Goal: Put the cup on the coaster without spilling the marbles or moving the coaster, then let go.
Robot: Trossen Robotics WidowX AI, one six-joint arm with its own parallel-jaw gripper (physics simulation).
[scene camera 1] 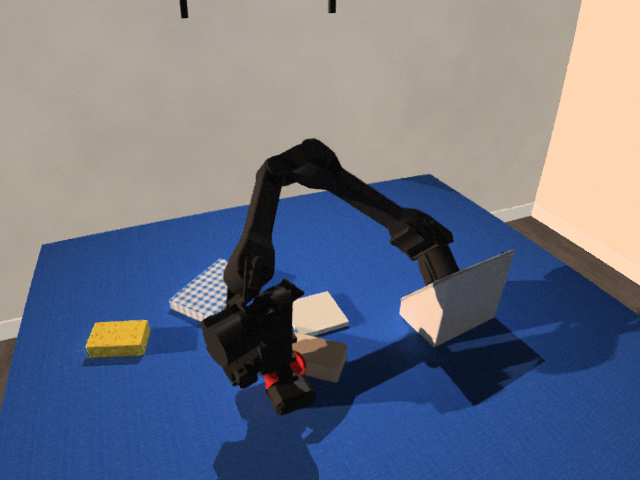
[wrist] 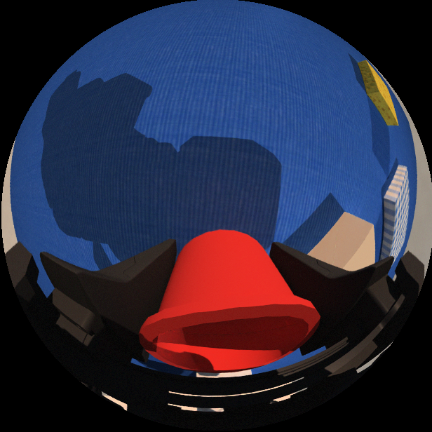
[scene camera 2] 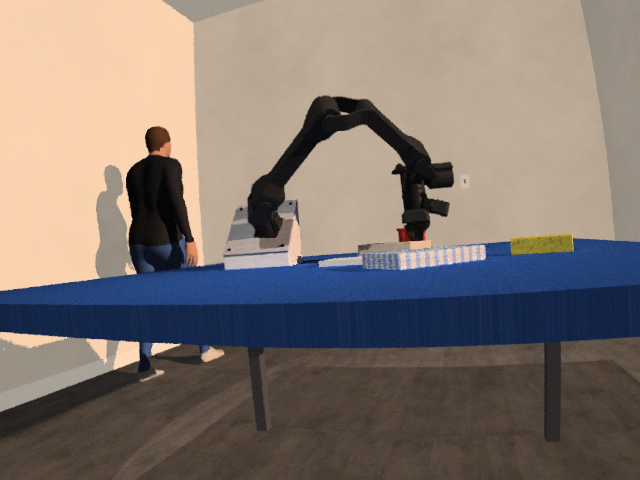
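Seen in the pictures: arm's base, link origin: (scene camera 1: 444, 279) (scene camera 2: 268, 227).
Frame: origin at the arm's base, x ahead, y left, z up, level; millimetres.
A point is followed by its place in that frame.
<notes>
The red cup (scene camera 1: 298, 363) {x 327, y 41, z -49 mm} (scene camera 2: 402, 234) {x 337, y 26, z -44 mm} (wrist: 225, 280) stands on the blue table, its rim facing the wrist camera. My gripper (scene camera 1: 286, 374) (scene camera 2: 416, 230) (wrist: 224, 247) is low around the cup, shut on it, with one dark finger against each side. The marbles do not show; the inside of the cup is seen at too flat an angle. A flat white square (scene camera 1: 319, 312) {x 224, y -102, z -87 mm} (scene camera 2: 338, 262) {x 223, y -160, z -92 mm}, which looks like the coaster, lies on the table beyond the tan block in the first scene view; the arm hides part of it.
A tan block (scene camera 1: 325, 359) {x 277, y 41, z -62 mm} (scene camera 2: 382, 249) {x 296, y -40, z -75 mm} (wrist: 345, 237) lies close beside the cup, between it and the white square. A blue-and-white checked slab (scene camera 1: 201, 291) {x 438, y -249, z -74 mm} (scene camera 2: 444, 256) {x 439, y -306, z -86 mm} (wrist: 397, 215) and a yellow sponge (scene camera 1: 118, 338) {x 621, y -159, z -69 mm} (scene camera 2: 541, 244) {x 614, y -209, z -83 mm} (wrist: 379, 95) lie farther off. A white wedge (scene camera 1: 473, 304) {x -27, y 65, z -25 mm} stands at the arm's base.
</notes>
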